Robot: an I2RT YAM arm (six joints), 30 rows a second.
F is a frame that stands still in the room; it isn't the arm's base.
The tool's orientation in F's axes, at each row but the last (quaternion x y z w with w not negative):
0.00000, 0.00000, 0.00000, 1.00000
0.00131, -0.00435, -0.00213, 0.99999
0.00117, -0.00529, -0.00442, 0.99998
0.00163, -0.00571, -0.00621, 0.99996
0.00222, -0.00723, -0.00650, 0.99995
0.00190, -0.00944, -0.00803, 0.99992
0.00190, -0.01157, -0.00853, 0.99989
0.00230, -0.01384, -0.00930, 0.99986
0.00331, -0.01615, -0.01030, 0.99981
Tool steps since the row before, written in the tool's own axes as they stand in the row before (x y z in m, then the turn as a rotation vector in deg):
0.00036, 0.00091, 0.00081, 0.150, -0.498, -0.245
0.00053, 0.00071, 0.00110, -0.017, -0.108, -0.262
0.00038, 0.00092, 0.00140, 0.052, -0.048, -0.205
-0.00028, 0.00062, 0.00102, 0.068, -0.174, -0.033
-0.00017, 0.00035, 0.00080, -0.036, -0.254, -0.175
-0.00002, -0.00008, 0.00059, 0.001, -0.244, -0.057
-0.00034, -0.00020, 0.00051, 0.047, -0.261, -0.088
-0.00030, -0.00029, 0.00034, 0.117, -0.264, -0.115
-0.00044, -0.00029, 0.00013, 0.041, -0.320, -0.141
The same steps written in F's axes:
0.00036, 0.00091, 0.00081, 0.150, -0.498, -0.245
0.00052, 0.00070, 0.00111, -0.015, -0.107, -0.262
0.00037, 0.00091, 0.00141, 0.054, -0.048, -0.205
-0.00028, 0.00062, 0.00102, 0.066, -0.175, -0.033
-0.00018, 0.00035, 0.00080, -0.037, -0.253, -0.177
-0.00003, -0.00008, 0.00059, -0.002, -0.244, -0.058
-0.00036, -0.00020, 0.00050, 0.045, -0.261, -0.088
-0.00031, -0.00029, 0.00033, 0.115, -0.266, -0.113
-0.00045, -0.00028, 0.00011, 0.039, -0.320, -0.142

